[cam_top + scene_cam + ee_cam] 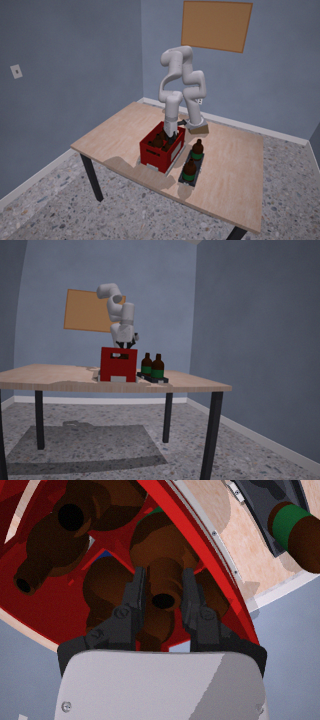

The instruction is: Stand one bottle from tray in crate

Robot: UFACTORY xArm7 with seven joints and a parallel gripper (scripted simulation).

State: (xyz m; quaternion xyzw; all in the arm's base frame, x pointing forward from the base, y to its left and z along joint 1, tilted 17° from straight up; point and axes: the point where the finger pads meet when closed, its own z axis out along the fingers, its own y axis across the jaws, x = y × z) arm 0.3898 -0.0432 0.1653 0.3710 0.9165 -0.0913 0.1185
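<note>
The red crate is 10 mm behind my hand, 40 mm to the right of it and 80 mm below it.
</note>
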